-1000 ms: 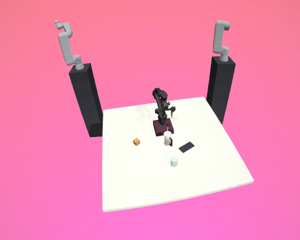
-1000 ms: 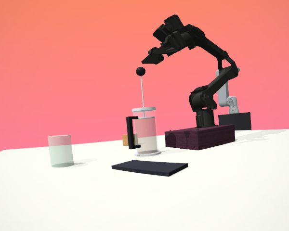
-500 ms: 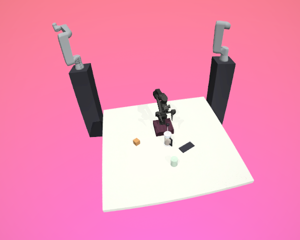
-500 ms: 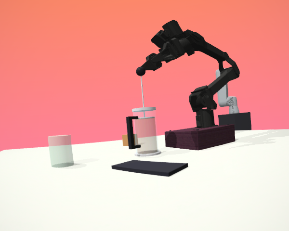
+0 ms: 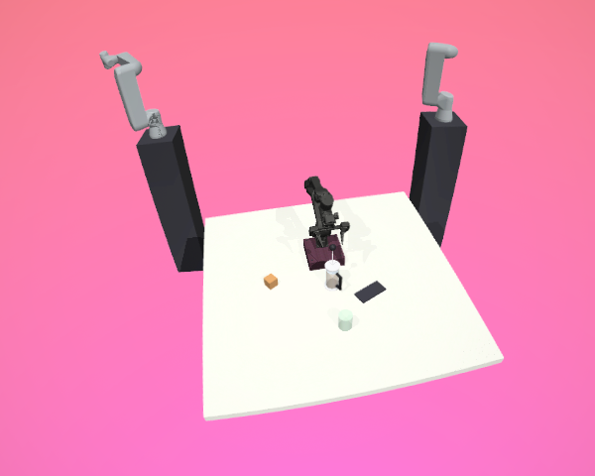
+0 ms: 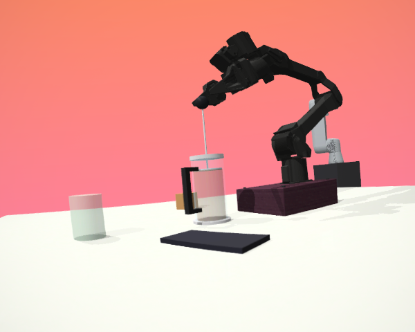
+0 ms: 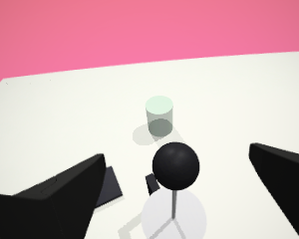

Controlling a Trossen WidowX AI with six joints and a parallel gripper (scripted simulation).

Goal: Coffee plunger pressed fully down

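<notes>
The coffee press is 1 cm ahead of my gripper tip, 1 cm to the left of it and 14 cm below it. Round my gripper tip: orange cube 3 cm behind, 30 cm to the right, 24 cm below.
</notes>
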